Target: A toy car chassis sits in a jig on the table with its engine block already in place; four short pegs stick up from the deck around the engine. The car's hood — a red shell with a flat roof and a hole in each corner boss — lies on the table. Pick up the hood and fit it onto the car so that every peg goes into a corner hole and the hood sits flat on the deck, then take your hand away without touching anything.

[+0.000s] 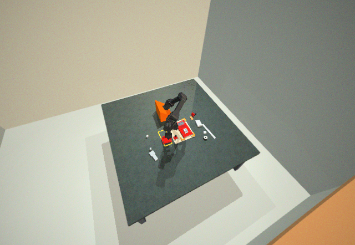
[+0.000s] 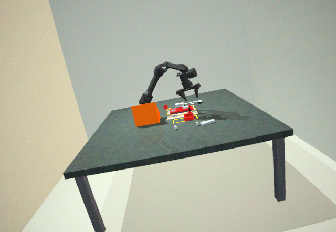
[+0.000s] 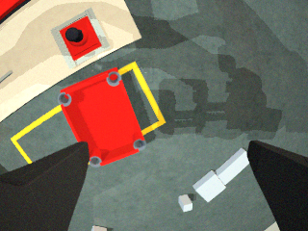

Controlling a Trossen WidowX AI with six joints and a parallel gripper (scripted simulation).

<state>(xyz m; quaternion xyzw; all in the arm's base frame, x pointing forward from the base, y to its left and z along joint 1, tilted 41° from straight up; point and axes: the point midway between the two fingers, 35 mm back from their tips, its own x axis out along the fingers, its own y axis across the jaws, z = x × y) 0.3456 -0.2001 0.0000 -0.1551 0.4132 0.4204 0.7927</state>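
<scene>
The red hood lies 13 cm below my gripper tip and 5 cm behind it. Also, from my gripper tip: white ribbed engine block: 22 cm to the left, 12 cm below, 3 cm behind; then wheel: 36 cm to the left, 14 cm ahead, 13 cm below; then cream jig: 19 cm to the left, 13 cm below, 6 cm behind.
</scene>
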